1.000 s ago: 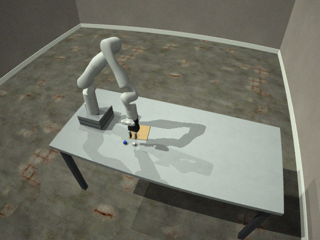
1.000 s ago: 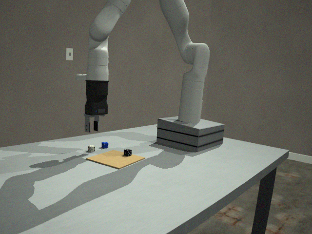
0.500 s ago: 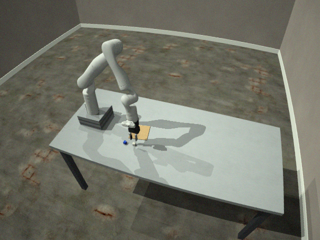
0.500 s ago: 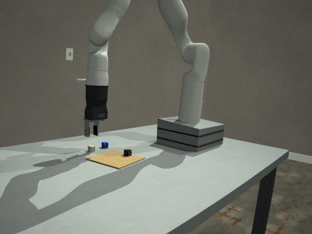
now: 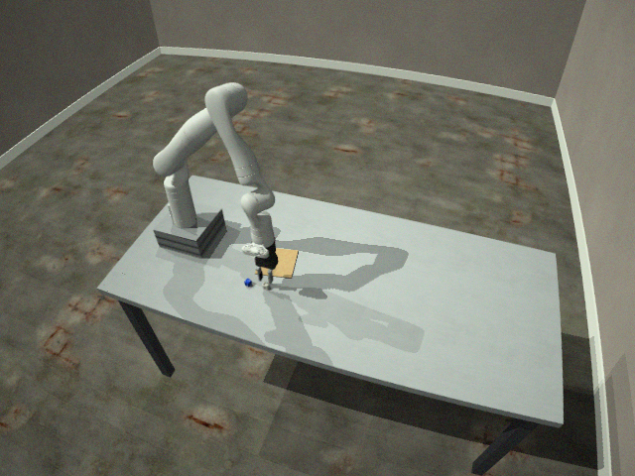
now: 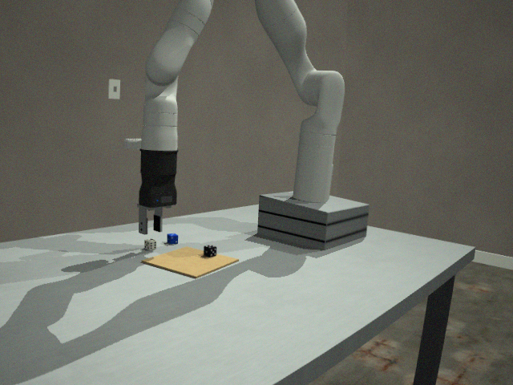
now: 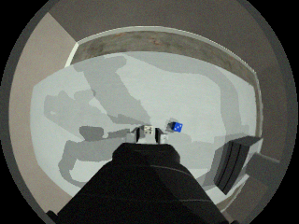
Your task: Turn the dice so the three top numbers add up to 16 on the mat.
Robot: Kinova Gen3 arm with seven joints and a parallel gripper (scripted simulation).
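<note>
Right now the white die is 50 mm below my hand. From my hand the other things lie so: tan mat 10 mm behind, 120 mm to the left, 50 mm below; then blue die 70 mm behind, 10 mm to the right, 50 mm below; then black die 60 mm behind, 130 mm to the left, 40 mm below.
</note>
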